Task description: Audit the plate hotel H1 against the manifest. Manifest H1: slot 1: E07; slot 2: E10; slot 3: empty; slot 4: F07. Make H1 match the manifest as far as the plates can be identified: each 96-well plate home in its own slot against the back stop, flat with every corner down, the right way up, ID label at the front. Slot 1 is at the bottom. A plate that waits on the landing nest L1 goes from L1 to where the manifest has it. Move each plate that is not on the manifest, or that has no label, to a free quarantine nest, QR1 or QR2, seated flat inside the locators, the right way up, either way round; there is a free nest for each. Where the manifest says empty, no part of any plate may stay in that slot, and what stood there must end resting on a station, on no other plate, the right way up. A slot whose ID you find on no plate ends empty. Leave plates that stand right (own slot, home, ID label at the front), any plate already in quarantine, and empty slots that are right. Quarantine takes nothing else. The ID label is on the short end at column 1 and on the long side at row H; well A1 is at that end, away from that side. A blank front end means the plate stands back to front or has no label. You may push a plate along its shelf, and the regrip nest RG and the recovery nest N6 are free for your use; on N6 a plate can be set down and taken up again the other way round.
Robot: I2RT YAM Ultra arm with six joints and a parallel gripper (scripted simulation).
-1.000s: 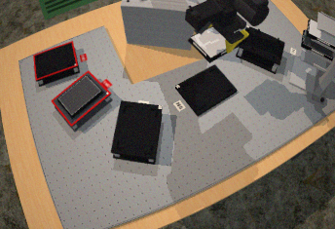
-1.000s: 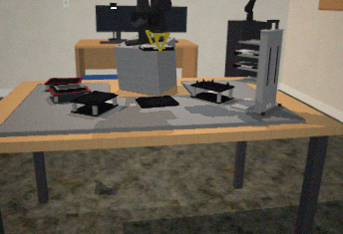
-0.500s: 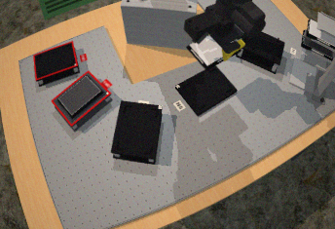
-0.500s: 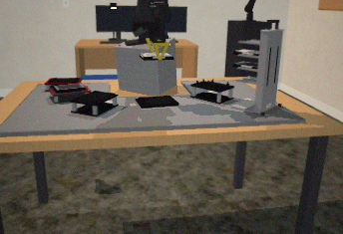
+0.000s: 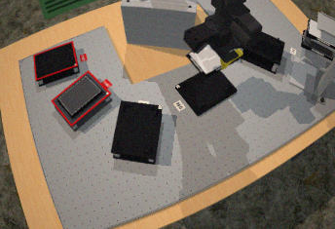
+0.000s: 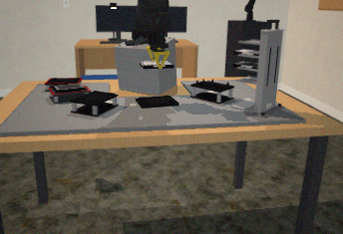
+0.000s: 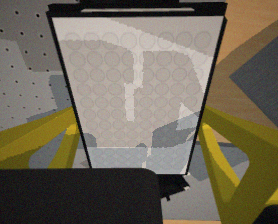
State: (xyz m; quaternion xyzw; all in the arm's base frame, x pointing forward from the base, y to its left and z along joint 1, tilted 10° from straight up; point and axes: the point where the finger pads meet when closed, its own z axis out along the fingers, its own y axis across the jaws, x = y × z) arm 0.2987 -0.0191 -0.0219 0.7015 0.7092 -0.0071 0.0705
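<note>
Now: the flat black recovery nest N6 160 mm below my hand. The rest, counted from my hand: A1 mark (110 mm behind, 270 mm to the left, 110 mm below); black regrip nest RG (10 mm behind, 270 mm to the left, 110 mm below); black landing nest L1 (20 mm ahead, 270 mm to the right, 120 mm below).
</note>
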